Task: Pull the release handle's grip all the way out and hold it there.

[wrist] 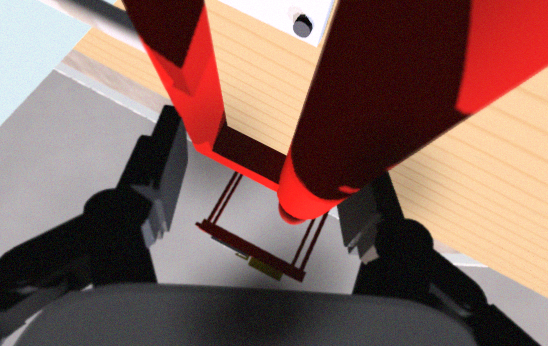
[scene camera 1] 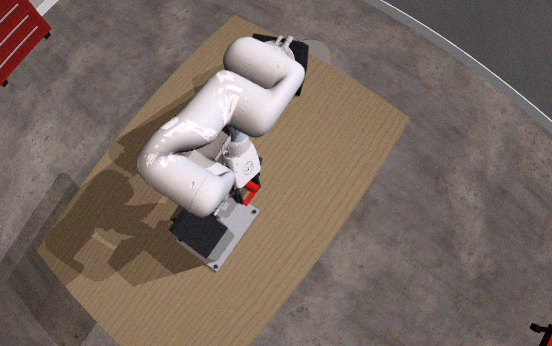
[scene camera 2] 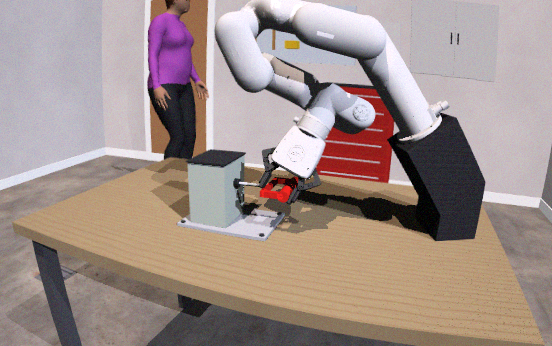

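The red grip (scene camera 1: 252,187) (scene camera 2: 272,193) (wrist: 207,110) is a U-shaped frame with thick bars. It stands out from the pale green box (scene camera 2: 212,192) on a light metal rod (scene camera 2: 248,184), with a clear gap between grip and box. The box has a black top (scene camera 1: 200,232) and stands on a grey base plate (scene camera 1: 242,225) (scene camera 2: 255,230). My gripper (scene camera 1: 247,187) (scene camera 2: 277,191) (wrist: 267,145) is tilted down over the grip and shut on it, with one finger at each side. The exact finger contact is partly hidden by the grip in the wrist view.
The box and plate stand on the wooden table (scene camera 1: 320,175) (scene camera 2: 150,240). The arm's black base (scene camera 2: 450,190) stands at the table's other end. A red tool cabinet (scene camera 2: 355,155) and a person in a purple top (scene camera 2: 172,50) are behind the table.
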